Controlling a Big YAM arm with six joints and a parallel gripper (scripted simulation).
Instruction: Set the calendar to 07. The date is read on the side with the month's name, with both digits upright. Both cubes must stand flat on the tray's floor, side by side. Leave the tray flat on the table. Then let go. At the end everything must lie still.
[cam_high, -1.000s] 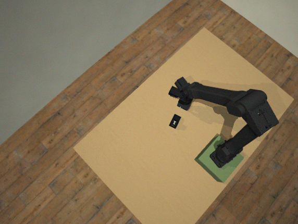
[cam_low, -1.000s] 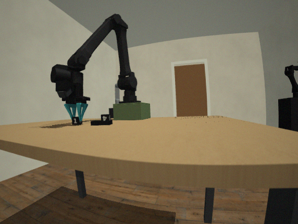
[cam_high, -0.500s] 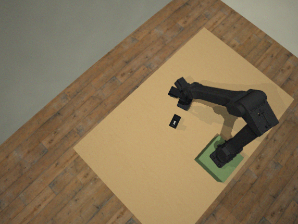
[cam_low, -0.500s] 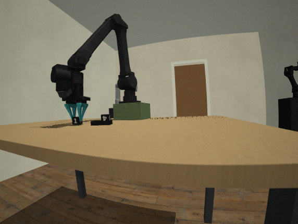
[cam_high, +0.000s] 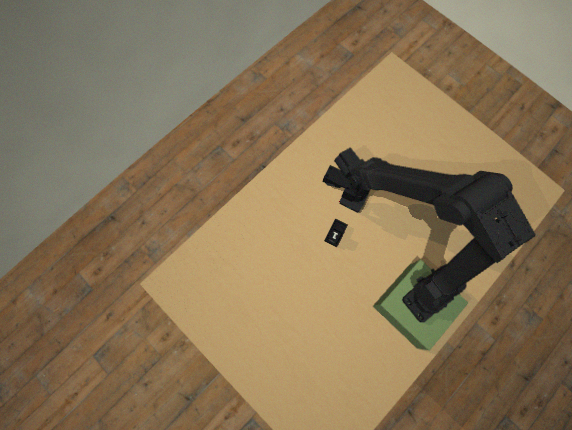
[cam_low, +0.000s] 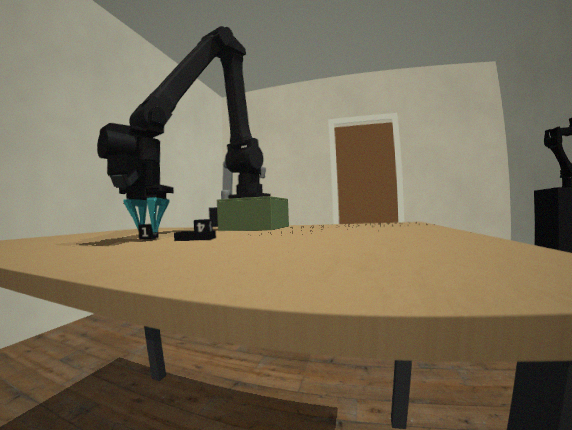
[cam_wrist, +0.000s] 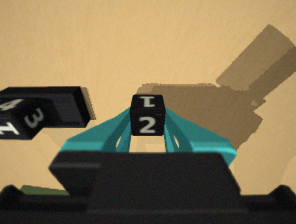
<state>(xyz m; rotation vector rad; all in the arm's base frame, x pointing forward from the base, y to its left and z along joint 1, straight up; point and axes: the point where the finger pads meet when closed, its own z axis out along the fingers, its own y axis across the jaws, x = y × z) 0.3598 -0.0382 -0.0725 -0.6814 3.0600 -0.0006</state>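
The digit cube is 1 cm below my hand. The rest, counted from my hand: black calendar tray: 5 cm behind, 10 cm to the left, 2 cm below.
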